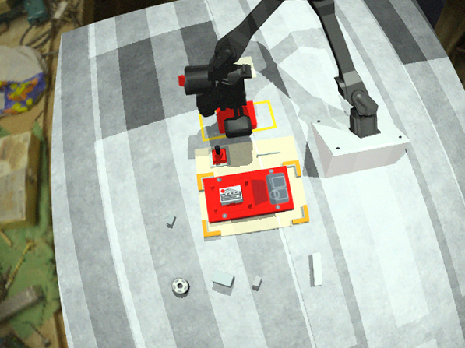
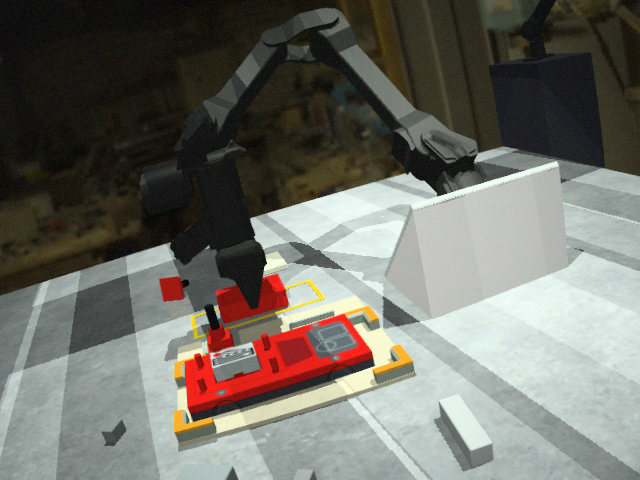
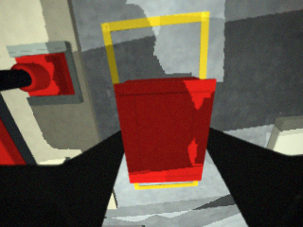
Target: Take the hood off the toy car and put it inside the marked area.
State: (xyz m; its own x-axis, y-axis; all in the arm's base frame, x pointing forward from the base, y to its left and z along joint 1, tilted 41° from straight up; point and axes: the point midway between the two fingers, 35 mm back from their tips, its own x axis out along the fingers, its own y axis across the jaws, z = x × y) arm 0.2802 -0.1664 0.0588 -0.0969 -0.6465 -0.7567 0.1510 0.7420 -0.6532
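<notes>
The hood lies right at my gripper tip. Also, from my gripper tip: cream tile: 15 cm to the right, 6 cm behind, 1 cm below; grey block: 39 cm to the left, 14 cm ahead.
</notes>
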